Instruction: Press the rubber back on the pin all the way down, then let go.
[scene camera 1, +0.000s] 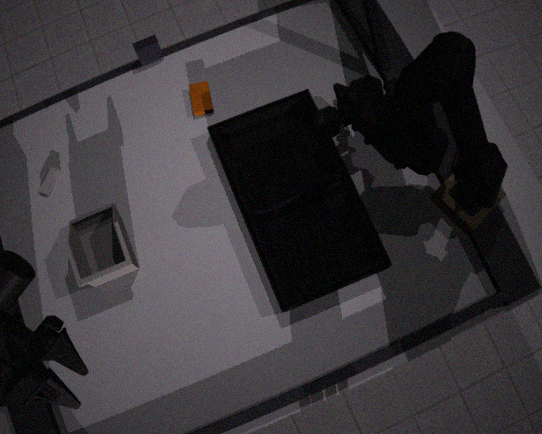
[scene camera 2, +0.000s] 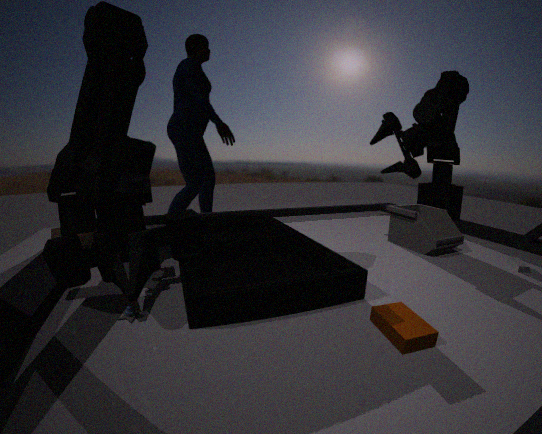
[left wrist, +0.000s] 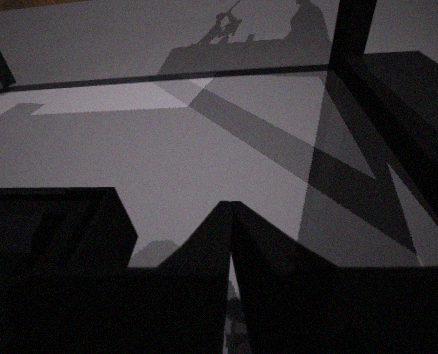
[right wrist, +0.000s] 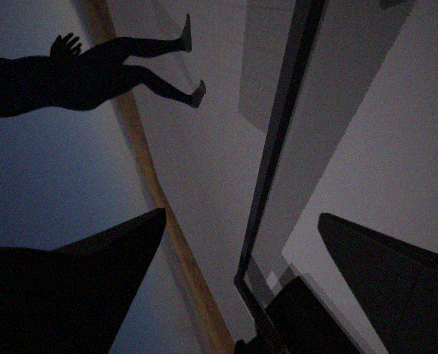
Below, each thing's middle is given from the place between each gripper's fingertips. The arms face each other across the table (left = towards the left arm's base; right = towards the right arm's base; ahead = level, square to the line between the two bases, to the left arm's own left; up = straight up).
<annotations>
Right now the black slab (scene camera 1: 312, 232) is 18 cm ahead of my left hand, 15 cm to the right of it and 2 cm below it. From my left hand the other things lie so: grey box (scene camera 1: 99, 249) 14 cm ahead, 52 cm to the right.
Now: the grey box 250 mm behind my right hand, 140 mm below it and 50 mm to the left of it. Also, from my right hand: black slab: 420 mm to the left, 210 mm behind, 160 mm below.
</annotations>
